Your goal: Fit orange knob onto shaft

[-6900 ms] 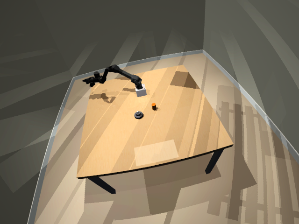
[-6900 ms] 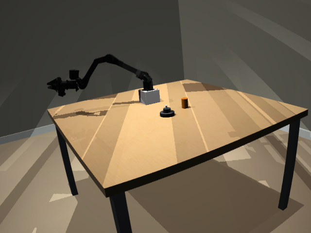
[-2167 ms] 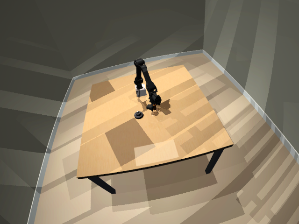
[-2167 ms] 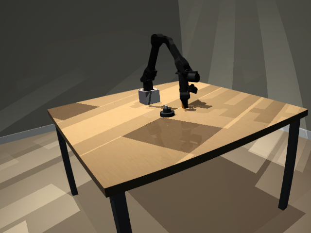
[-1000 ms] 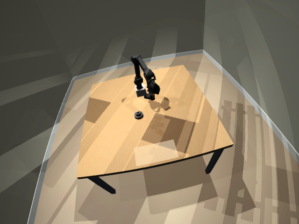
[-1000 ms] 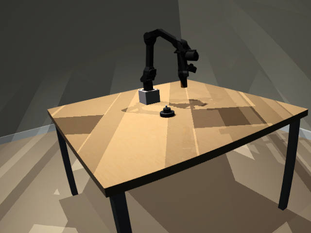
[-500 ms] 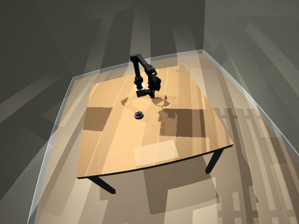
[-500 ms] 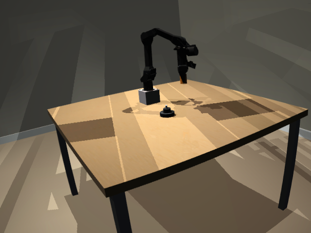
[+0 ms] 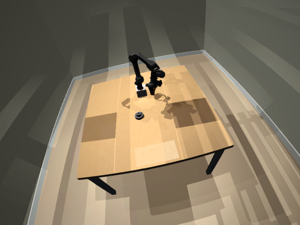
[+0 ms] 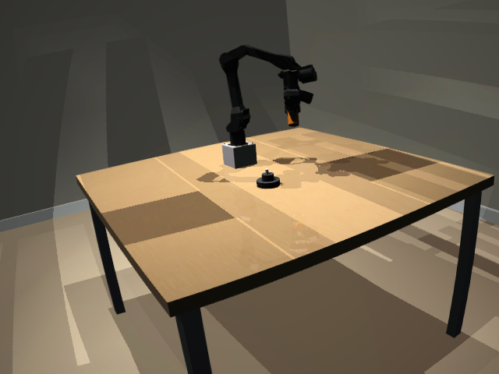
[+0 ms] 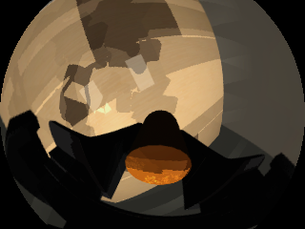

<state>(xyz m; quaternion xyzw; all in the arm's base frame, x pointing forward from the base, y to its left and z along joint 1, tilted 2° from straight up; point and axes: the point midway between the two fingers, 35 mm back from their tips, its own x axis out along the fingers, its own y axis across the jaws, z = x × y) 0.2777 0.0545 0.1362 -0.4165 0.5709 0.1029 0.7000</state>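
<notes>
Right now my gripper tip is 30 mm below the orange knob, 10 mm to the right of it and 10 mm past it. From my gripper tip the other things lie so: round pedestal 170 mm to the right, 170 mm below, 20 mm ahead.
</notes>
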